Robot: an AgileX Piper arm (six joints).
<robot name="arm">
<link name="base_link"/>
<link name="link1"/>
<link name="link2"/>
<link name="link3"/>
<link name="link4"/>
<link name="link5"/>
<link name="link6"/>
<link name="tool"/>
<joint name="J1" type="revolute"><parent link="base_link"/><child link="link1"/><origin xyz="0.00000 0.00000 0.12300"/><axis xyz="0 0 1"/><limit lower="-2.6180" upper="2.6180"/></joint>
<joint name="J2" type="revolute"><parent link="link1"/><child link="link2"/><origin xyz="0.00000 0.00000 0.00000"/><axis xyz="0 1 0"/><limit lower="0.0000" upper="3.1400"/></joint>
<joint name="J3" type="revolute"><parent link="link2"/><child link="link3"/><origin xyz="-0.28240 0.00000 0.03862"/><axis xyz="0 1 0"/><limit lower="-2.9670" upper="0.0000"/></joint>
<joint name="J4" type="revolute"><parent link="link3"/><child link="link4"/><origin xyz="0.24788 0.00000 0.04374"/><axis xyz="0.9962 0 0.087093"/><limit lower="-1.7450" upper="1.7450"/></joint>
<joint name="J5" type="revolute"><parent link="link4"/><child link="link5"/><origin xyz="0.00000 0.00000 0.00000"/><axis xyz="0 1 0"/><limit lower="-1.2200" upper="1.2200"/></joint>
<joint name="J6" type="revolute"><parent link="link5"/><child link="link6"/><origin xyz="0.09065 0.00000 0.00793"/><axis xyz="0.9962 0 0.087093"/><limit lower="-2.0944" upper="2.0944"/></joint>
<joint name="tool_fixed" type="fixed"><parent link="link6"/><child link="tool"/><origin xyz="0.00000 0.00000 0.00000" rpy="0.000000 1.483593 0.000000"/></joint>
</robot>
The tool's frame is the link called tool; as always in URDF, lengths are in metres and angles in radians.
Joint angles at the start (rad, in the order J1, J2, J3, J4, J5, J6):
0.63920 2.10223 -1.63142 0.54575 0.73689 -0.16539
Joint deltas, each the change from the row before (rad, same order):
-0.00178 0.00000 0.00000 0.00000 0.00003 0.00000
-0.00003 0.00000 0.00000 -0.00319 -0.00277 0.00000
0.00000 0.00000 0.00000 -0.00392 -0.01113 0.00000
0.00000 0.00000 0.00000 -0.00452 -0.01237 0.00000
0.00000 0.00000 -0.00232 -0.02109 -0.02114 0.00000
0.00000 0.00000 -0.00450 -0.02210 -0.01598 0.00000
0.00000 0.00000 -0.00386 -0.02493 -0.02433 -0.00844
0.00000 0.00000 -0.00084 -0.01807 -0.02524 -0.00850
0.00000 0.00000 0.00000 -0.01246 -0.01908 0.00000
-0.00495 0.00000 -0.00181 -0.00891 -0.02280 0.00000
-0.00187 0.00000 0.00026 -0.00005 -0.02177 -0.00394
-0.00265 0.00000 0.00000 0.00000 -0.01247 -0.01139
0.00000 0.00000 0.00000 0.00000 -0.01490 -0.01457
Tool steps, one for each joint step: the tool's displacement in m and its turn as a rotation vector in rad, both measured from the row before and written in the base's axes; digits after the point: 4 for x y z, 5 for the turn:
0.0005 -0.0006 0.0000 -0.00001 0.00002 -0.00177
0.0003 -0.0001 0.0000 -0.00140 -0.00398 -0.00017
0.0010 0.0000 0.0002 0.00103 -0.01111 -0.00384
0.0011 0.0000 0.0003 0.00106 -0.01245 -0.00417
0.0025 -0.0004 0.0008 -0.00662 -0.03057 -0.00194
0.0023 -0.0004 0.0013 -0.00777 -0.02879 0.00103
0.0029 -0.0004 0.0015 -0.00900 -0.04131 0.00542
0.0025 -0.0003 0.0009 -0.00527 -0.03590 0.00291
0.0018 -0.0002 0.0006 -0.00145 -0.02253 -0.00307
0.0036 -0.0016 0.0014 0.00389 -0.02511 -0.01060
0.0022 -0.0004 0.0009 0.00747 -0.01986 -0.00724
0.0017 -0.0008 0.0006 0.00093 -0.01643 0.00113
0.0011 0.0002 0.0007 0.00056 -0.02019 0.00514

